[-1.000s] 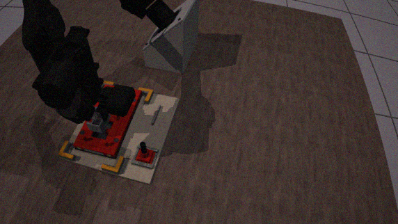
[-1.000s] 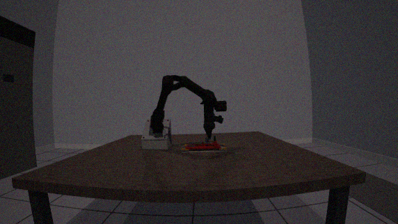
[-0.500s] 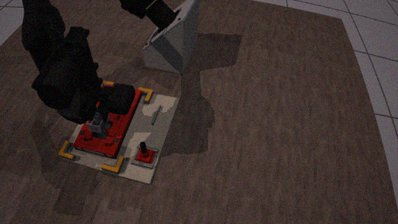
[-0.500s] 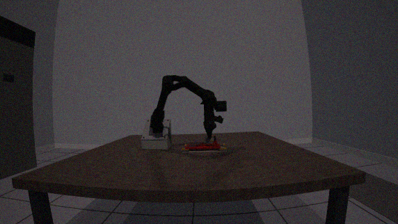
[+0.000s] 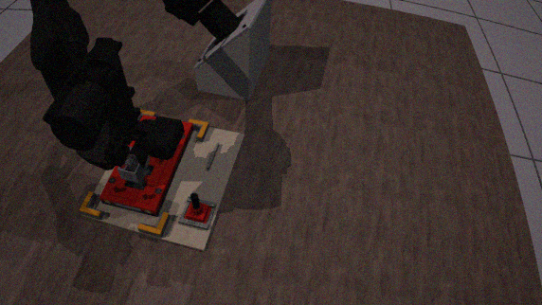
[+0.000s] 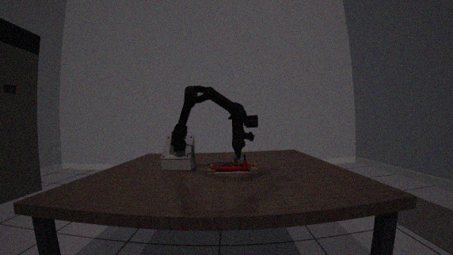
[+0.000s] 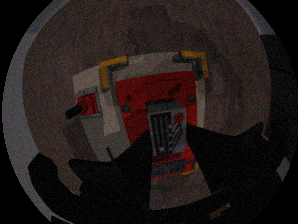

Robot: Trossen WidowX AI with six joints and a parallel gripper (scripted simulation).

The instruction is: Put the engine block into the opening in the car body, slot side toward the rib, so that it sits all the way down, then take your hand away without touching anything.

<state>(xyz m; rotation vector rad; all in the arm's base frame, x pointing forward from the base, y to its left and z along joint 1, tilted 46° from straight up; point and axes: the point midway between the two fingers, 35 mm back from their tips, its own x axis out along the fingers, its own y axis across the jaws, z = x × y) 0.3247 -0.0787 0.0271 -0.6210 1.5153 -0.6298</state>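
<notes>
Right now the grey engine block is 10 mm below my gripper tip. Round my gripper tip: black upright peg 30 mm ahead, 120 mm to the left, 30 mm below.
</notes>
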